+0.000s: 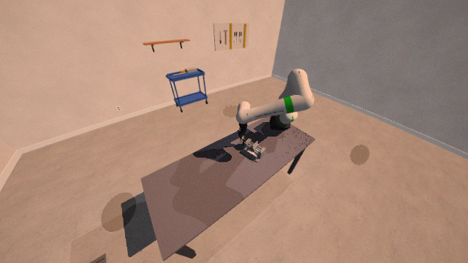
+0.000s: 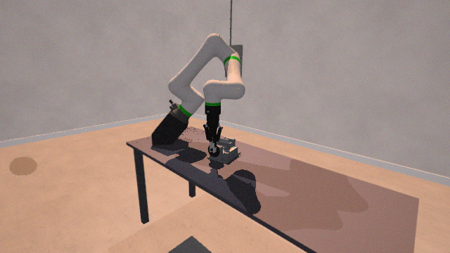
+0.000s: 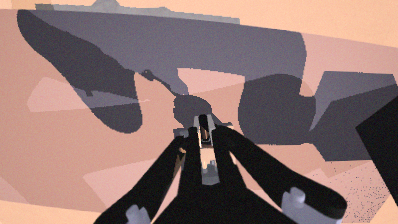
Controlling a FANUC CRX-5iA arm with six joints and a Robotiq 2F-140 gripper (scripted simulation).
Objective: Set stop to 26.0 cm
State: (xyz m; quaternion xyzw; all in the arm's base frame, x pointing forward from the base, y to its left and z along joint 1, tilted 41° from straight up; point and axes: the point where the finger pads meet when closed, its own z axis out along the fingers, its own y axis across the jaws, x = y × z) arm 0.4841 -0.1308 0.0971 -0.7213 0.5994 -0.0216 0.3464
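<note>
The handwheel is 2 cm to the left of my hand, 2 cm below it and 1 cm behind it. Also, from my hand: grey stop fixture: 14 cm to the left, 5 cm behind, 3 cm below.
</note>
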